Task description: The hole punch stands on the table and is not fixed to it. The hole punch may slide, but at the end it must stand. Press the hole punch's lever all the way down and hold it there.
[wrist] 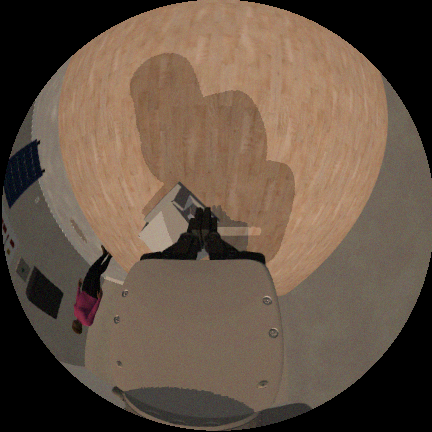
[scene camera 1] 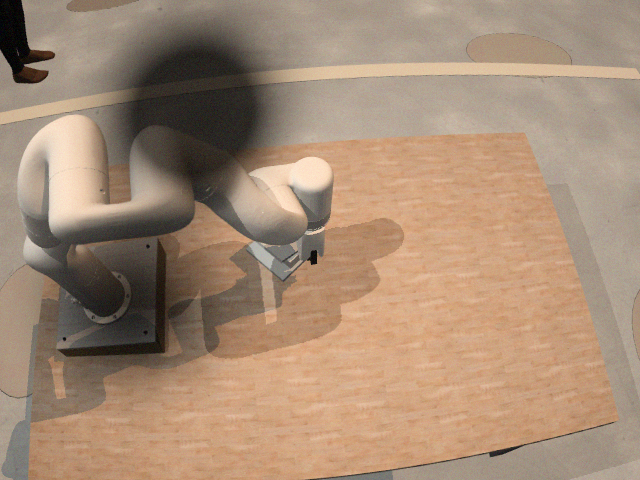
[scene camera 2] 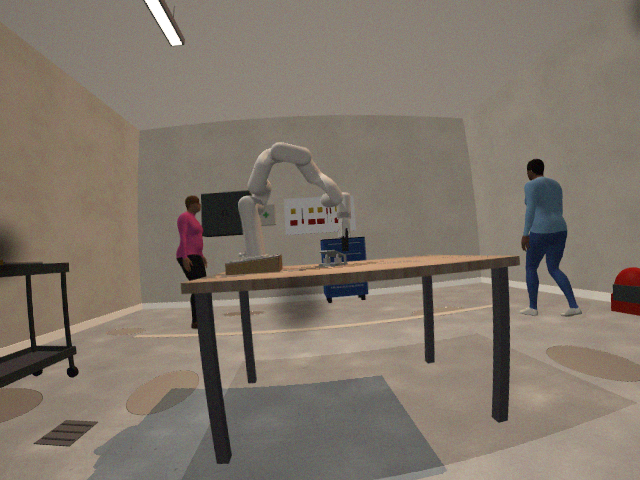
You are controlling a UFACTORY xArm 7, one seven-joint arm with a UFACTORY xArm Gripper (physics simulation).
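Note:
The grey hole punch stands upright on the wooden table. In scene camera 2 its lever looks raised above the base, with a gap between them. My gripper is shut and empty, pointing down. Its black fingertips are at the height of the punch's top, over or beside its right end in scene camera 2. Whether they touch the lever cannot be told. The arm and fingers hide part of the punch in scene camera 1 and the wrist view.
The arm's base block stands at the table's left side. Beyond the table are a blue cabinet, a dark cart and two people, one in pink and one in light blue.

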